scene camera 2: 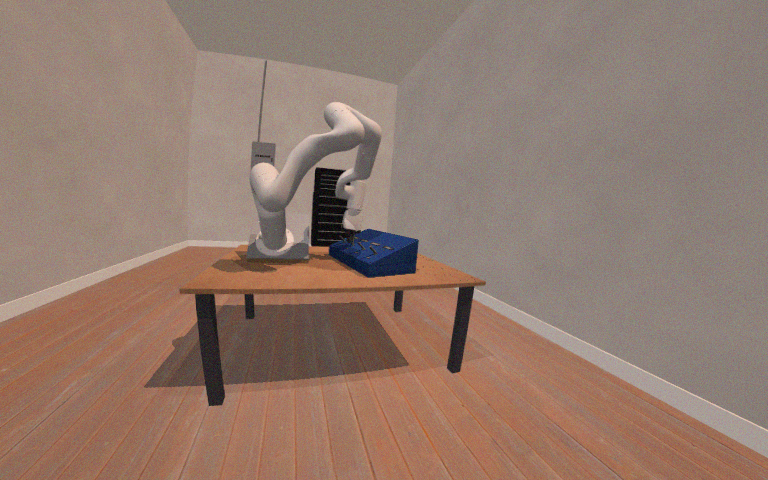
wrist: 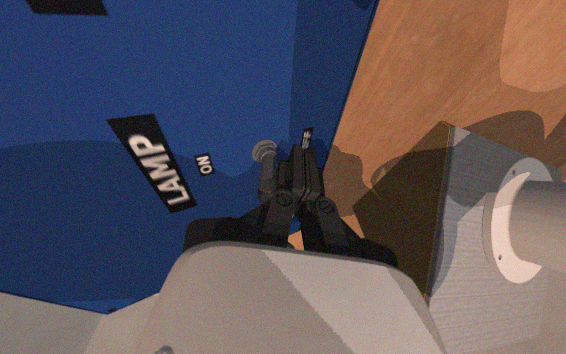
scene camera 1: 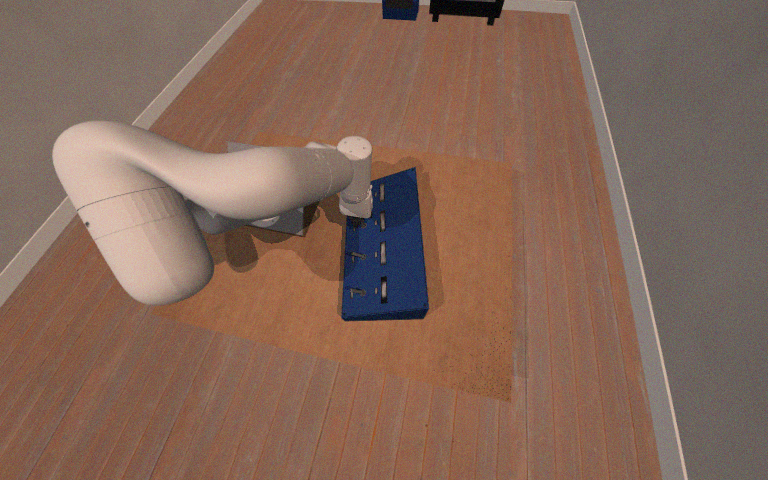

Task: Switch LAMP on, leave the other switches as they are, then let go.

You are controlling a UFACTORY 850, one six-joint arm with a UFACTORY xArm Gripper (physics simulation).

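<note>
The blue switch box (scene camera 1: 403, 249) (scene camera 2: 397, 261) (wrist: 225, 65) stands on the table. In the wrist view its LAMP label (wrist: 156, 164) and ON label (wrist: 204, 164) lie left of a grey switch lever (wrist: 267, 177). The OFF label (wrist: 307, 137) is partly hidden behind the fingertips. The lever's shaft points down the picture from its round base; I cannot tell for sure which way it leans. My gripper (wrist: 297, 160) (scene camera 2: 351, 240) is shut and empty. Its fingers are low over the box, on the OFF side of the lever, right beside it; contact is unclear.
Two other levers (scene camera 1: 356, 256) (scene camera 1: 357, 292) stand in the same row on the box, nearer the front in scene camera 1. The robot's grey base plate (scene camera 2: 277, 255) (wrist: 462, 200) is beside the box on the wooden table top (scene camera 1: 470, 254) (scene camera 2: 317, 280).
</note>
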